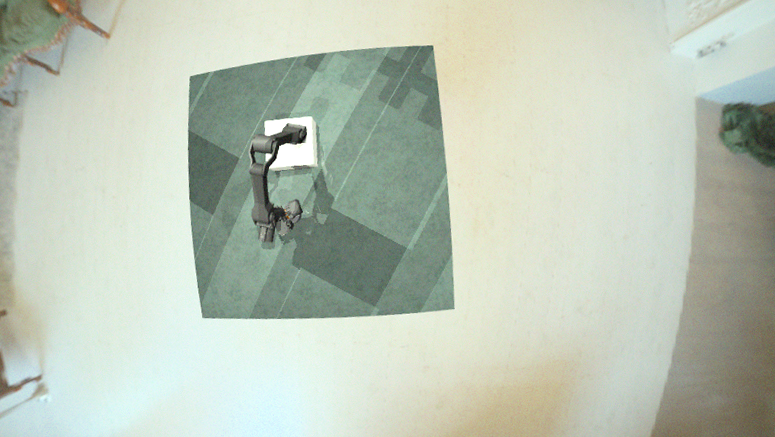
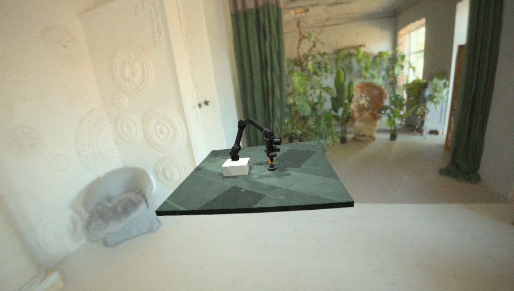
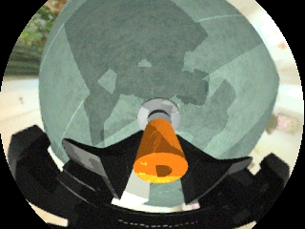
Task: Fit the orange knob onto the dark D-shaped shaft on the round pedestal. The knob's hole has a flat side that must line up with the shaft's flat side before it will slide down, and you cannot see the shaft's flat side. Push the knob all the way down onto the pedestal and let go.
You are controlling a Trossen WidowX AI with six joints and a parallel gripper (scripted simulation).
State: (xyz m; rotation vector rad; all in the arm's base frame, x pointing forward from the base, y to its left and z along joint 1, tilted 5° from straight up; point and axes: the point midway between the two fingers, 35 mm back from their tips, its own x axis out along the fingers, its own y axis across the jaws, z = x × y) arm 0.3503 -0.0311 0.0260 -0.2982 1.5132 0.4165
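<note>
Right now my gripper tip is 20 mm below the orange knob. Also, from my gripper tip: round pedestal (40 mm below).
</note>
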